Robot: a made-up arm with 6 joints.
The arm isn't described. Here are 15 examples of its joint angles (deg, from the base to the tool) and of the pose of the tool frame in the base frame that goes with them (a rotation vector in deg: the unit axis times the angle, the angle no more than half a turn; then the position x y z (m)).
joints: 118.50 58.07 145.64 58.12 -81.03 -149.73
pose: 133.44 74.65 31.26 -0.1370 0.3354 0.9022
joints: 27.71 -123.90 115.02 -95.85 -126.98 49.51
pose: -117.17 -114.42 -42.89 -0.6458 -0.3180 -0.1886
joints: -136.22 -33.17 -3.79 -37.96 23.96 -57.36
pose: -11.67 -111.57 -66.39 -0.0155 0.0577 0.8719
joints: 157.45 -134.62 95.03 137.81 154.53 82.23
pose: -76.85 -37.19 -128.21 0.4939 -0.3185 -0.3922
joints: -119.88 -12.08 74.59 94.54 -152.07 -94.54
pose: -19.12 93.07 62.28 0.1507 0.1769 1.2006
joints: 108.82 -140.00 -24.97 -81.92 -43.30 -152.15
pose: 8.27 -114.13 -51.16 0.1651 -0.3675 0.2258
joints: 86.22 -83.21 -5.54 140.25 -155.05 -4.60
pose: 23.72 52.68 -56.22 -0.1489 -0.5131 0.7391
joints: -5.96 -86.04 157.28 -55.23 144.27 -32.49
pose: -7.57 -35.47 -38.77 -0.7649 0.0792 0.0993
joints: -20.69 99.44 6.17 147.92 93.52 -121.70
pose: 67.66 126.44 72.54 0.6263 -0.0877 -0.1249
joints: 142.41 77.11 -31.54 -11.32 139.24 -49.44
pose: 57.78 38.09 133.62 -0.2599 0.3239 0.0846
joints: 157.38 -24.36 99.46 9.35 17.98 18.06
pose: 136.29 -42.96 41.19 0.4004 -0.0411 1.0636
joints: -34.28 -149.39 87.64 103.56 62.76 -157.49
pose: 134.08 113.21 -29.17 -0.2556 0.2542 -0.4791
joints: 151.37 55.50 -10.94 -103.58 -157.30 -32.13
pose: 80.30 -88.34 37.90 -0.4490 0.2350 0.2455
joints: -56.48 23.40 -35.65 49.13 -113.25 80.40
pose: 17.92 152.92 84.22 0.2668 -0.4224 0.6028
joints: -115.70 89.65 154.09 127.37 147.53 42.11
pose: -136.10 27.58 84.60 -0.1473 -0.5584 0.6440
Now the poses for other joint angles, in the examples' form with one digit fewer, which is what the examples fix.
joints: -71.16 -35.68 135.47 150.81 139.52 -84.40
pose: -127.0 43.1 -55.8 -0.090 0.674 0.733
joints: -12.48 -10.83 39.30 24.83 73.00 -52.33
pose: -8.9 -101.5 48.6 0.085 -0.074 1.111
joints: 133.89 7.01 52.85 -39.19 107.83 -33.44
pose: -172.8 9.4 -26.6 -0.213 0.314 1.037
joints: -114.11 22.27 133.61 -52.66 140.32 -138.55
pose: -77.3 14.0 133.4 -0.089 -0.150 1.147
